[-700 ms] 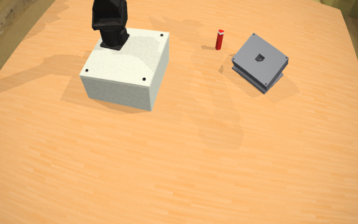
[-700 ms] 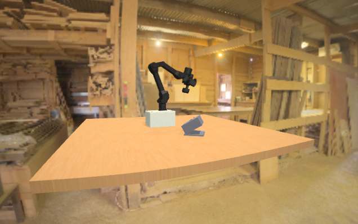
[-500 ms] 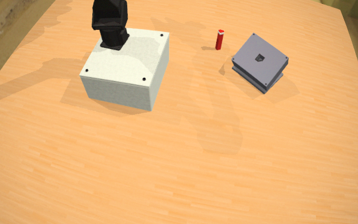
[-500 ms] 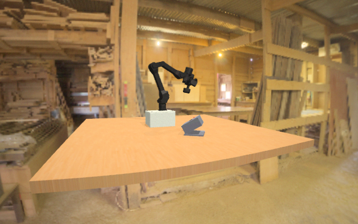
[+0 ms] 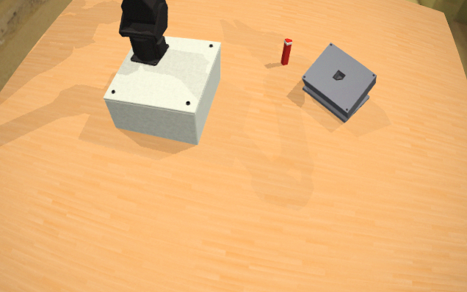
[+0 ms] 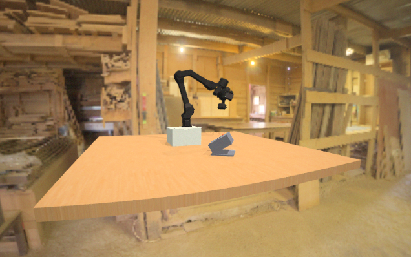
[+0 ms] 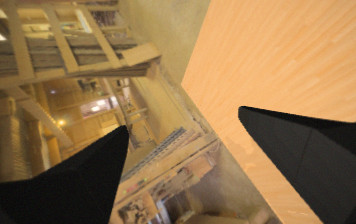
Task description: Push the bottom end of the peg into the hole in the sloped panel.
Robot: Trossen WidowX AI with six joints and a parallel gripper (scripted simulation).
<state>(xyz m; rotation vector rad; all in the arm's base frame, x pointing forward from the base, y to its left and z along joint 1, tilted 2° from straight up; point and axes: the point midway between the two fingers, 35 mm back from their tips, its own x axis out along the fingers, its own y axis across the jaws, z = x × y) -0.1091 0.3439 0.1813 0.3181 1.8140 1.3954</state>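
My gripper tip is 40 cm short of the red peg, 19 cm to the left of it and 22 cm above it. Also, from my gripper tip: grey foot plate 54 cm ahead, 23 cm to the right, 28 cm below; then grey sloped panel 54 cm ahead, 25 cm to the right, 22 cm below.
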